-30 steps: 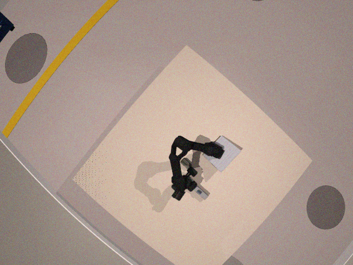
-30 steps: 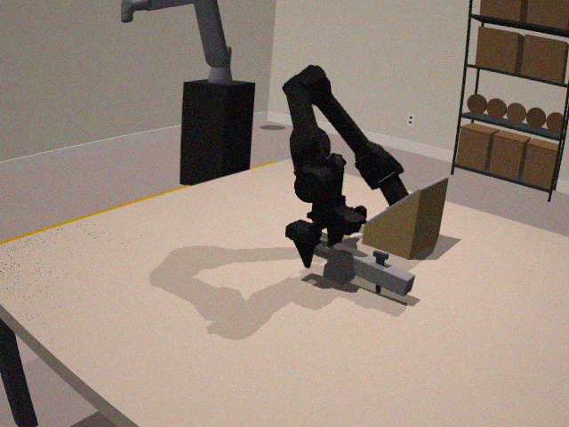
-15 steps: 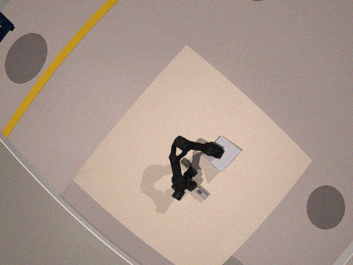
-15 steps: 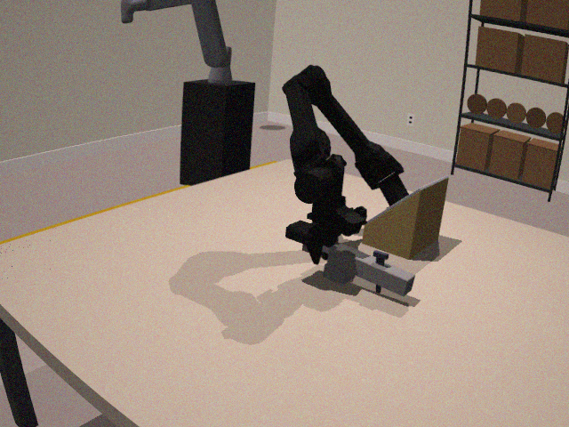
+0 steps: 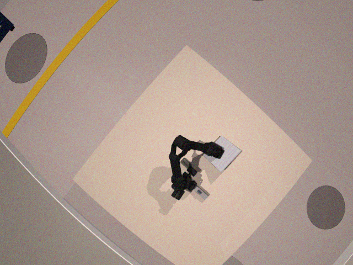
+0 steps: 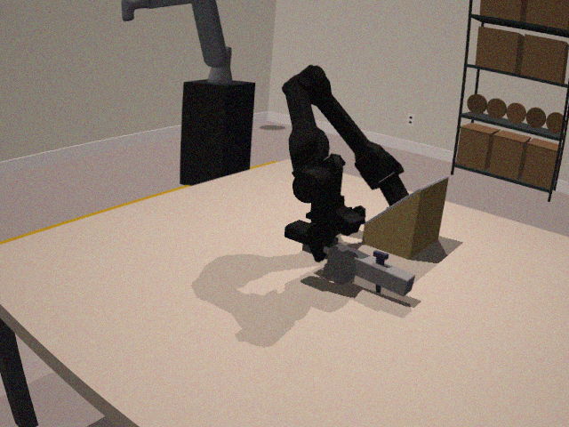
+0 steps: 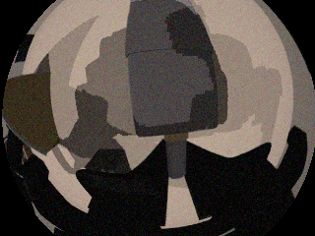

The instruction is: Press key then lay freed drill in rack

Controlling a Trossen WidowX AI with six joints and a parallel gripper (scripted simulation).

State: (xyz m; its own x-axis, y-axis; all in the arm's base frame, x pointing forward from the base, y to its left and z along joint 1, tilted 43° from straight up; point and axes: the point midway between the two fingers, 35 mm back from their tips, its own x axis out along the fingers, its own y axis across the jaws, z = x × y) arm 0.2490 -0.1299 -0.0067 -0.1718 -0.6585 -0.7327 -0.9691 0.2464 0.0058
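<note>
My gripper tip is now 50 mm to the right of the drill, 30 mm below it and 10 mm short of it. Also, from my gripper tip: housing block 110 mm to the left, 20 mm ahead, 20 mm above; rack 80 mm behind, 40 mm to the right; key 140 mm to the left, 30 mm above, 20 mm ahead.
</note>
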